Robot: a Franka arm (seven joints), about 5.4 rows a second.
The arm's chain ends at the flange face. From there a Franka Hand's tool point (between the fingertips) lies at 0.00 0.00 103.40 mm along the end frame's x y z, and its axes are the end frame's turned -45 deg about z.
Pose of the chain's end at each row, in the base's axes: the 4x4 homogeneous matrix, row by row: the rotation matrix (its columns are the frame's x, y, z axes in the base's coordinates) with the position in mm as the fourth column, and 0 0 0 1 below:
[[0.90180, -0.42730, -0.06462, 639.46], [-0.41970, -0.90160, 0.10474, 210.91], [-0.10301, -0.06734, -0.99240, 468.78], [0, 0, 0, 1]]
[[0.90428, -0.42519, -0.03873, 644.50], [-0.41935, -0.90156, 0.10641, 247.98], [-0.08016, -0.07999, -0.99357, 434.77], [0, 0, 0, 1]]
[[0.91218, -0.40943, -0.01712, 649.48], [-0.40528, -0.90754, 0.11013, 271.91], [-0.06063, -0.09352, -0.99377, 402.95], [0, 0, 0, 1]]
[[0.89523, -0.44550, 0.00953, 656.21], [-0.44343, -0.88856, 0.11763, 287.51], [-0.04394, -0.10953, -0.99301, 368.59], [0, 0, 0, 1]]
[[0.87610, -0.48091, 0.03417, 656.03], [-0.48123, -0.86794, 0.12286, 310.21], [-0.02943, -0.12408, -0.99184, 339.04], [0, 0, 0, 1]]
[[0.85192, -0.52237, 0.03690, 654.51], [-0.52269, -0.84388, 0.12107, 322.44], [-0.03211, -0.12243, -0.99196, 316.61], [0, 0, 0, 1]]
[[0.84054, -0.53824, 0.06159, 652.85], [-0.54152, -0.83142, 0.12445, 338.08], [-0.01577, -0.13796, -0.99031, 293.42], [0, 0, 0, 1]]
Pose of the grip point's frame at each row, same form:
[[0.93982, 0.33552, -0.06462, 632.78], [0.34075, -0.93430, 0.10474, 221.74], [-0.02522, -0.12046, -0.99240, 366.17], [0, 0, 0, 1]]
[[0.94008, 0.33877, -0.03873, 640.50], [0.34097, -0.93402, 0.10641, 258.98], [-0.00012, -0.11324, -0.99357, 332.03], [0, 0, 0, 1]]
[[0.93452, 0.35550, -0.01712, 647.71], [0.35515, -0.92830, 0.11013, 283.30], [0.02326, -0.10900, -0.99377, 300.19], [0, 0, 0, 1]]
[[0.94804, 0.31801, 0.00953, 657.20], [0.31475, -0.94186, 0.11763, 299.67], [0.04638, -0.10852, -0.99301, 265.91], [0, 0, 0, 1]]
[[0.95955, 0.27944, 0.03417, 659.56], [0.27345, -0.95401, 0.12286, 322.91], [0.06693, -0.10855, -0.99184, 236.48], [0, 0, 0, 1]]
[[0.97177, 0.23303, 0.03690, 658.33], [0.22712, -0.96631, 0.12107, 334.96], [0.06387, -0.10928, -0.99196, 214.04], [0, 0, 0, 1]]
[[0.97494, 0.21376, 0.06159, 659.22], [0.20499, -0.97082, 0.12445, 350.95], [0.08640, -0.10870, -0.99031, 191.02], [0, 0, 0, 1]]

